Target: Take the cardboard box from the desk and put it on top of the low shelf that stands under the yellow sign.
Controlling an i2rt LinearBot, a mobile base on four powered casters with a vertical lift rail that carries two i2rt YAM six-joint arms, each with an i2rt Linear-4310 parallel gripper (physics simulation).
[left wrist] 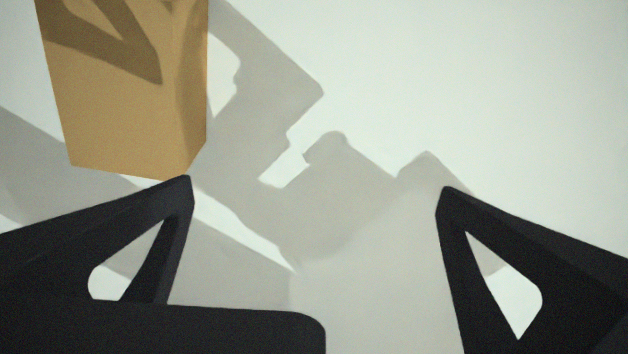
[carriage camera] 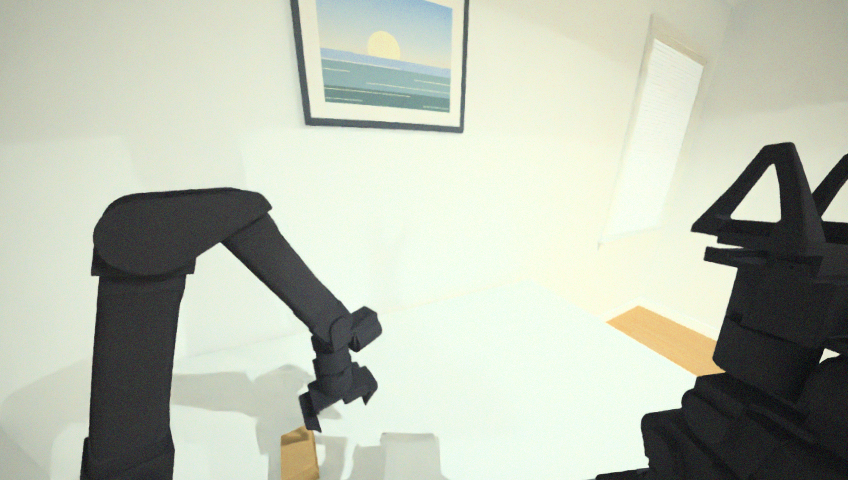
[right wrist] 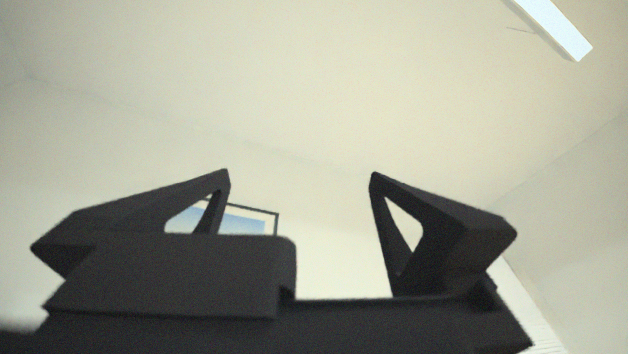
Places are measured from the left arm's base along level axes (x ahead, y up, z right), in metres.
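Pixels of known places: left gripper, fingertip midpoint: (left wrist: 316, 194) (carriage camera: 343, 416); right gripper, fingertip midpoint: (carriage camera: 821, 147) (right wrist: 300, 178).
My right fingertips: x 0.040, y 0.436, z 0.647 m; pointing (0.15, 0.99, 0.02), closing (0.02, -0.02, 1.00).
Observation:
Ahead of a thing's pixels: the offset from my right fingertips to its top centre. "spot": to the spot under its first point. Level surfaces: height alone.
The tan cardboard box {dx +0.127, dy -0.570, dz -0.574 m} (carriage camera: 298, 456) (left wrist: 115, 120) stands on the white desk {dy -0.620 m} (carriage camera: 511, 356) (left wrist: 500, 90). It is cut off by the bottom edge of the carriage view and by the top edge of the left wrist view. My left gripper (carriage camera: 340, 415) (left wrist: 316, 194) is open and empty, pointing down above the desk. In the left wrist view the box lies beyond its left-hand finger, outside the gap between the fingers. My right gripper (carriage camera: 815, 151) (right wrist: 300, 178) is open and empty, raised and pointing up at the right, away from the box. The low shelf and yellow sign do not show.
A framed sea picture (carriage camera: 383, 65) (right wrist: 245, 220) hangs on the wall behind the desk. A window with a white blind {spot: dx +1.372, dy +0.187, dz +1.406 m} (carriage camera: 663, 136) is at the right. Wooden floor {dy -1.339 m} (carriage camera: 666, 339) shows beyond the desk's right edge. A ceiling light (right wrist: 555, 27) is overhead.

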